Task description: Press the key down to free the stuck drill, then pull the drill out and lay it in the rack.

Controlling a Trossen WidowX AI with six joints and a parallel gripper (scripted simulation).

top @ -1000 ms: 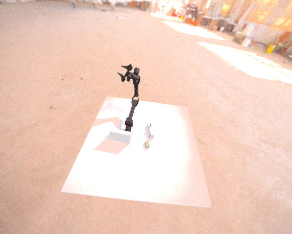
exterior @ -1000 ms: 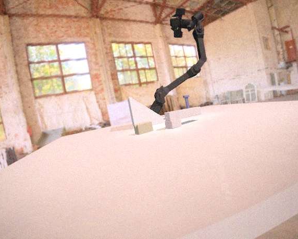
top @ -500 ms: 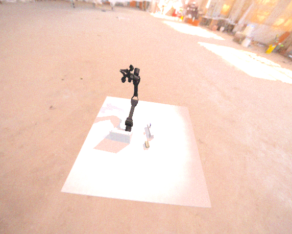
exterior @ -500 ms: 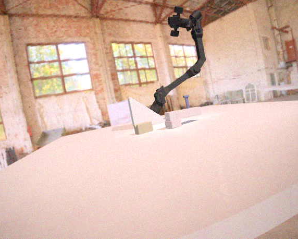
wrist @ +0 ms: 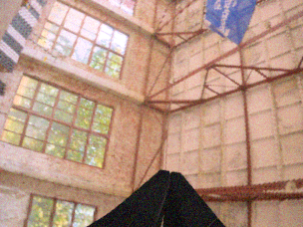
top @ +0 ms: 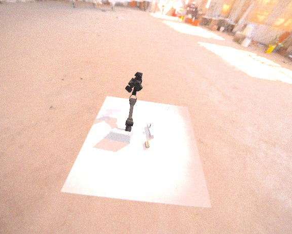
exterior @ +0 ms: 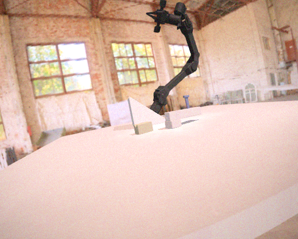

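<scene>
Right now the blue-violet key is 260 mm ahead of my gripper tip and 560 mm below it. From my gripper tip the other things lie so: long pale block 270 mm ahead, 40 mm to the right, 610 mm below; yellow drill 270 mm ahead, 50 mm to the right, 610 mm below; tan rack 230 mm ahead, 210 mm to the right, 630 mm below.
</scene>
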